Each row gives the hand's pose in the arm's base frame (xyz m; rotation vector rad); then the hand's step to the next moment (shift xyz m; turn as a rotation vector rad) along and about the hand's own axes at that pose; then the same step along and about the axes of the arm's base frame.
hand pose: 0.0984 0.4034 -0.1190 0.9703 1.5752 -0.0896
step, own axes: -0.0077 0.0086 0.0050 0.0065 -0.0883 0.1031
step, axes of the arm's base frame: 0.0087 -0.0012 0.0090 0.0270 -0.1110 -0.0736
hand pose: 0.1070 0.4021 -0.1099 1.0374 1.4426 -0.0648
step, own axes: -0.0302 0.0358 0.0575 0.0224 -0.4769 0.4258
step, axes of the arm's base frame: 0.0597 -0.0300 0.0322 0.0425 -0.5267 -0.3606
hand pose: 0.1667 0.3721 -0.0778 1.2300 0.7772 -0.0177
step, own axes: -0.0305 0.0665 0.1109 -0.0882 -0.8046 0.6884
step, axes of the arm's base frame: 0.0624 -0.0811 0.0847 -0.0380 -0.9121 -0.5438
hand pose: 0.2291 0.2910 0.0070 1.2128 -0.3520 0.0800
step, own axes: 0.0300 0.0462 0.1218 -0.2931 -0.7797 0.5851
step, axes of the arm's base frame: -0.0103 -0.1002 0.0879 -0.2145 -0.7817 -0.6157
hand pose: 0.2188 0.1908 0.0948 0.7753 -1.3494 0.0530
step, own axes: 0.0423 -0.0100 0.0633 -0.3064 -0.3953 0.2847
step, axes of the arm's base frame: -0.0383 -0.0575 0.0336 -0.1393 -0.3282 -0.4517
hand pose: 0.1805 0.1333 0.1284 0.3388 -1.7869 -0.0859
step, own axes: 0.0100 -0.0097 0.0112 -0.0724 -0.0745 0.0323
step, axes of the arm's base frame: -0.0110 -0.0134 0.0044 -0.0027 -0.0552 -0.0937
